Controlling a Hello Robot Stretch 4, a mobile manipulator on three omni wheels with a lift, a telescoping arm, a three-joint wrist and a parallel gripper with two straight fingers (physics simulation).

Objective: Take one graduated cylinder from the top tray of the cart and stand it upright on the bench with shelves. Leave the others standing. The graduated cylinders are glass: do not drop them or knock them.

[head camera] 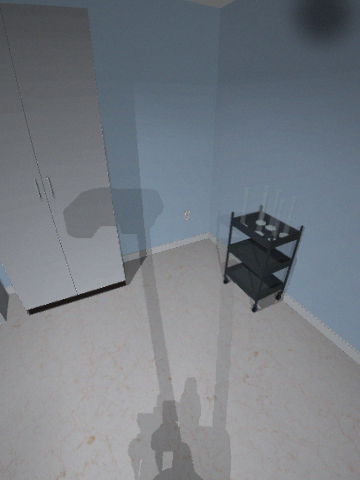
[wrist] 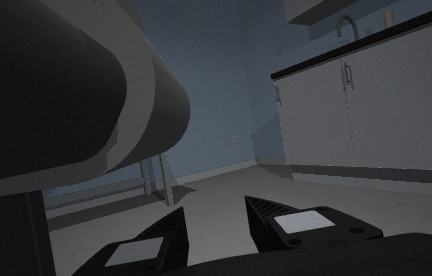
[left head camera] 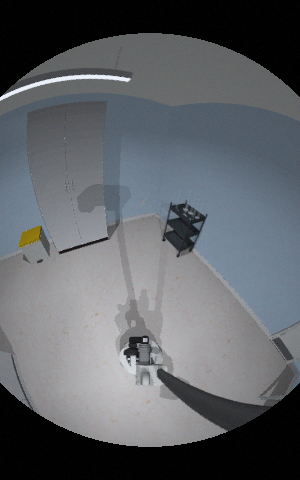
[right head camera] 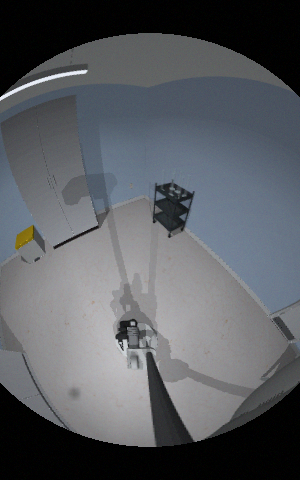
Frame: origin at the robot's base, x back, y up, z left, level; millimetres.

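Seen in the pictures: gripper, between the fingertips: (wrist: 216, 220) (left head camera: 133, 366) (right head camera: 125, 350).
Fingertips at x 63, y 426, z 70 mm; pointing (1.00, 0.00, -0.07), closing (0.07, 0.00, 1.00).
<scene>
A point is followed by its place in that frame.
The black three-tier cart (head camera: 252, 254) {y 370, x -1792, z -522 mm} (left head camera: 181, 228) {y 370, x -1729, z -549 mm} (right head camera: 171, 207) {y 370, x -1749, z -579 mm} stands by the right-hand wall near the room corner. Several clear graduated cylinders (head camera: 270, 228) {y 644, x -1783, z -629 mm} stand upright on its top tray; they look faint and small, and their markings cannot be made out. My gripper (wrist: 216, 220) {y 426, x 63, z 70 mm} is open and empty in the wrist view, its fingertips pointing out over the floor, far from the cart. Grey legs of a bench (wrist: 166, 182) {y 160, x 1839, z -378 mm} show at the left of the wrist view; my arm hides its top. Its shelves do not show, so I cannot tell for certain that it is the shelved bench.
A tall grey cabinet (head camera: 60, 150) {y 1306, x -1553, z 901 mm} (left head camera: 70, 170) {y 1245, x -1494, z 996 mm} (right head camera: 57, 175) {y 1111, x -1522, z 950 mm} stands left of the corner. A bin with a yellow lid (left head camera: 31, 236) {y 423, x -1151, z 1798 mm} (right head camera: 25, 237) {y 422, x -1143, z 1792 mm} stands beside it. A counter with cupboards (wrist: 315, 110) {y 524, x 1740, z 780 mm} and a tap is at the right in the wrist view.
</scene>
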